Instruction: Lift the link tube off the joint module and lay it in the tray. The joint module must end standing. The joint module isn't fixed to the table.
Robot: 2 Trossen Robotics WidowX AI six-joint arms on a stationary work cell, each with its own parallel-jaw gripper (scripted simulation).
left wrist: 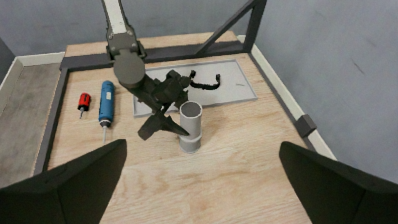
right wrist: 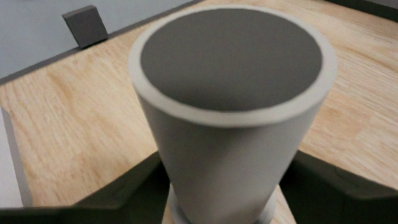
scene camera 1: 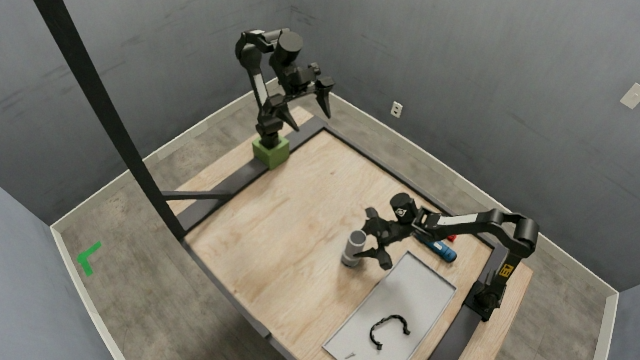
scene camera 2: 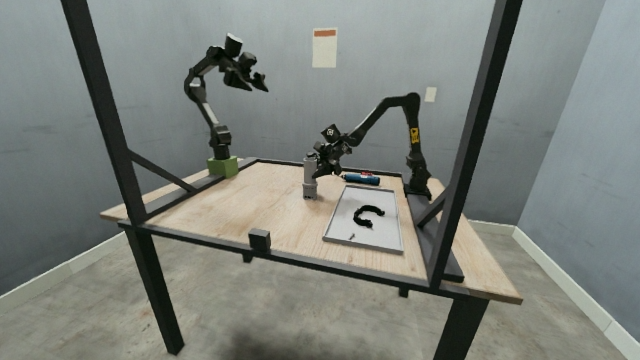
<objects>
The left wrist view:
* my left gripper: 204, 147
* my right gripper: 193, 127
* grey link tube: 190, 112
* grey tray: 228, 92
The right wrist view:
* my right gripper: 220, 152
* grey link tube: 228, 99
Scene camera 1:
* my left gripper: 314, 124
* my right gripper: 351, 247
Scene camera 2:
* my left gripper: 260, 91
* my right gripper: 308, 176
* grey tray: 385, 236
</objects>
